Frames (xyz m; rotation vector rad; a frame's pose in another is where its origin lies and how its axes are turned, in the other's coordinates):
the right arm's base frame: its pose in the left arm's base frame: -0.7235 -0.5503 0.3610 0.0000 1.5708 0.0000
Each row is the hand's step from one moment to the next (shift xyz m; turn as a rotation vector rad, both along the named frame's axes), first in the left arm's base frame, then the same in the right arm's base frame.
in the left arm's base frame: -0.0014 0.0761 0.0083 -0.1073 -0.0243 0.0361
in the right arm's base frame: -0.0083 0.0761 -0.0014 -0.0361 -0.0243 -0.1073
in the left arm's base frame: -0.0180 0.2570 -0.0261 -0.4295 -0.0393 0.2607
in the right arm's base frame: 0.0261 0.2570 -0.0180 -0.2607 -0.0393 -0.4295
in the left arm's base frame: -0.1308 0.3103 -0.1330 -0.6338 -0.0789 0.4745
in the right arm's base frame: 0.1330 0.3103 -0.1308 -0.4745 -0.0789 -0.6338
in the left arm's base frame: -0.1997 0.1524 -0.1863 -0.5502 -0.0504 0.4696
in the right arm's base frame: 0.1863 0.1524 -0.1997 -0.4696 -0.0504 -0.5502
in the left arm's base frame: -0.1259 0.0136 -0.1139 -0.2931 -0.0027 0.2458
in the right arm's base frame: 0.1139 0.0136 -0.1259 -0.2458 -0.0027 -0.2931
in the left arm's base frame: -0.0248 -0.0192 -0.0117 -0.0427 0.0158 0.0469
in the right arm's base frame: 0.0117 -0.0192 -0.0248 -0.0469 0.0158 -0.0427
